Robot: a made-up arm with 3 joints.
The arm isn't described. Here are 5 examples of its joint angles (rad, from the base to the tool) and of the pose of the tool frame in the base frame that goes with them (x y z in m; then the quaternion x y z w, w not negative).
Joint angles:
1: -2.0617 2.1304 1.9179
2: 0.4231 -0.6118 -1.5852
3: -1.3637 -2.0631 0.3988
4: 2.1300 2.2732 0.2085
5: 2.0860 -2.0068 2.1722
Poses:
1: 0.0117 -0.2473 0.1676 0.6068 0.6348 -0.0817 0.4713
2: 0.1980 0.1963 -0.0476 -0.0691 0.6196 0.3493 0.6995
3: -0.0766 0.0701 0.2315 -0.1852 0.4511 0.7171 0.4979
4: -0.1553 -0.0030 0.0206 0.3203 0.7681 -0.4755 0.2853
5: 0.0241 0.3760 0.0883 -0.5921 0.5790 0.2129 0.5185
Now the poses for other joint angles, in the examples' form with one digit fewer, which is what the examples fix.
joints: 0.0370 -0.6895 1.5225
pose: -0.229 -0.225 0.056 0.246 -0.654 0.233 0.677
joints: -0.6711 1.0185 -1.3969
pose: 0.073 -0.441 0.230 0.076 0.407 -0.537 0.735
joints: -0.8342 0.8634 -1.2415
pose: 0.118 -0.375 0.310 -0.077 0.345 -0.525 0.774
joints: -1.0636 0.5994 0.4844
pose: -0.096 0.018 0.297 -0.531 -0.343 -0.131 0.764
